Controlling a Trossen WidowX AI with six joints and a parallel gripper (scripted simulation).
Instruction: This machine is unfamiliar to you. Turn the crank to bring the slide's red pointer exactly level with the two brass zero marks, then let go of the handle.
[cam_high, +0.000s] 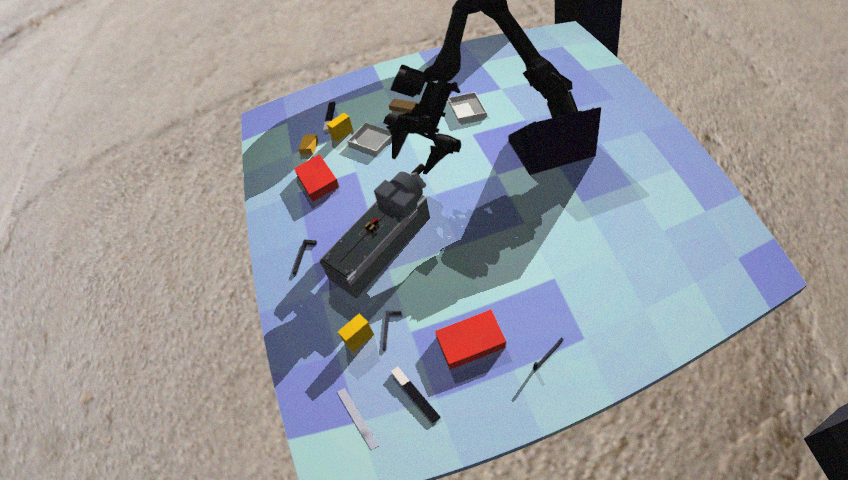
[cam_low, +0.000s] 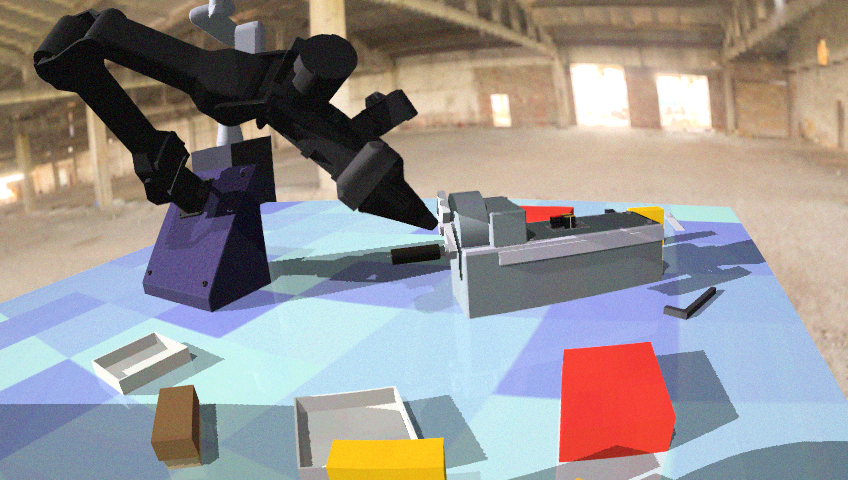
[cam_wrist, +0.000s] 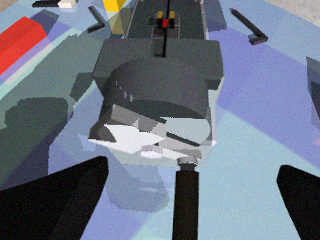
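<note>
My gripper tip is now 4 cm above the dark crank handle, 2 cm past it and 1 cm to the left of it. Round my gripper tip: red pointer (12 cm ahead, 10 cm to the left, 3 cm below); then tan block (32 cm to the right, 10 cm below, 9 cm behind).
</note>
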